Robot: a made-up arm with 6 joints.
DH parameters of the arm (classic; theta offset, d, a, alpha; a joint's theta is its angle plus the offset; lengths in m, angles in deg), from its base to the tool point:
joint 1: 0 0.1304 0 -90
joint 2: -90 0 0.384 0
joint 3: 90 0.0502 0 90
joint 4: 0 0.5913 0 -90
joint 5: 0 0 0 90
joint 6: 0 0.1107 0 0
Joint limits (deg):
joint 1: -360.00..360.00
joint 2: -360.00..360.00
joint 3: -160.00..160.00
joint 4: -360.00..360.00
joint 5: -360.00..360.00
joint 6: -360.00..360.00
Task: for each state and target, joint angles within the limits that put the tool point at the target. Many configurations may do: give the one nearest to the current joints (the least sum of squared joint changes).
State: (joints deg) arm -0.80 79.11 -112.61 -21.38 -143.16 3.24
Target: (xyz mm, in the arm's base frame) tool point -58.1 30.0 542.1
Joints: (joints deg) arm 16.52 73.16 -119.19 3.92 -139.54 3.24
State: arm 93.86 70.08 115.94 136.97 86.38 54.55
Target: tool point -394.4 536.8 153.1
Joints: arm 115.32 25.79 105.54 135.80 96.40 54.55
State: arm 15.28 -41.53 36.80 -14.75 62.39 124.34
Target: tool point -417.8 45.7 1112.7
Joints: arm -0.85 -31.51 8.75 -11.51 28.96 124.34
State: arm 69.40 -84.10 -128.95 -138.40 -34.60 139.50
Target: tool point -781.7 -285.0 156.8
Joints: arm 26.91 -34.31 -85.94 -138.49 -42.36 139.50
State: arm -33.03 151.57 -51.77 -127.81 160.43 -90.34
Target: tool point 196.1 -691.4 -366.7
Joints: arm -72.77 141.35 -24.04 -123.21 133.04 -90.34
